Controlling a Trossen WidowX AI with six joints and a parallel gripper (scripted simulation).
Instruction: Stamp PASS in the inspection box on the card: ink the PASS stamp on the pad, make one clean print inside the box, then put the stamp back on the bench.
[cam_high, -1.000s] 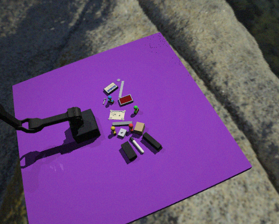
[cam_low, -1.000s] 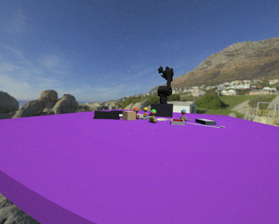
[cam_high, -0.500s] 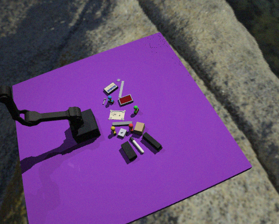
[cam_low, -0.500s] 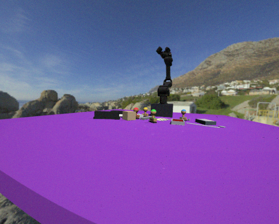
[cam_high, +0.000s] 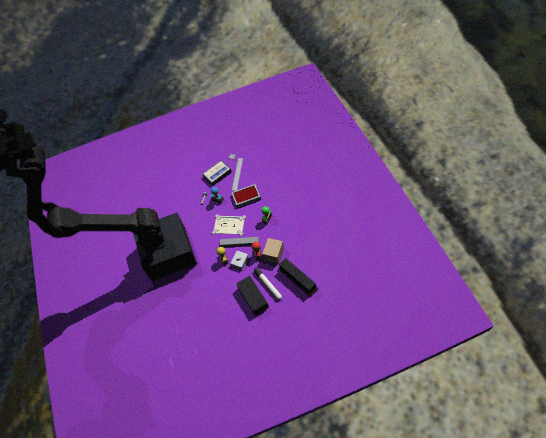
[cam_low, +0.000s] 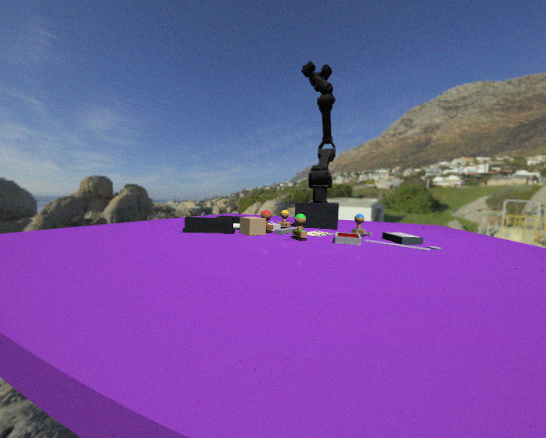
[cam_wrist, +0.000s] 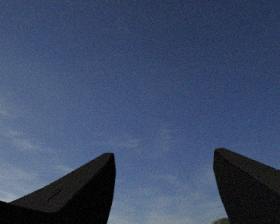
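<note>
The green-knobbed stamp is 57 cm ahead of my gripper tip, 14 cm to the left of it and 77 cm below it. Also, from my gripper tip: yellow-knobbed stamp: 39 cm ahead, 4 cm to the left, 77 cm below; then red-knobbed stamp: 50 cm ahead, 2 cm to the left, 77 cm below; then cream card: 44 cm ahead, 16 cm to the left, 79 cm below.
</note>
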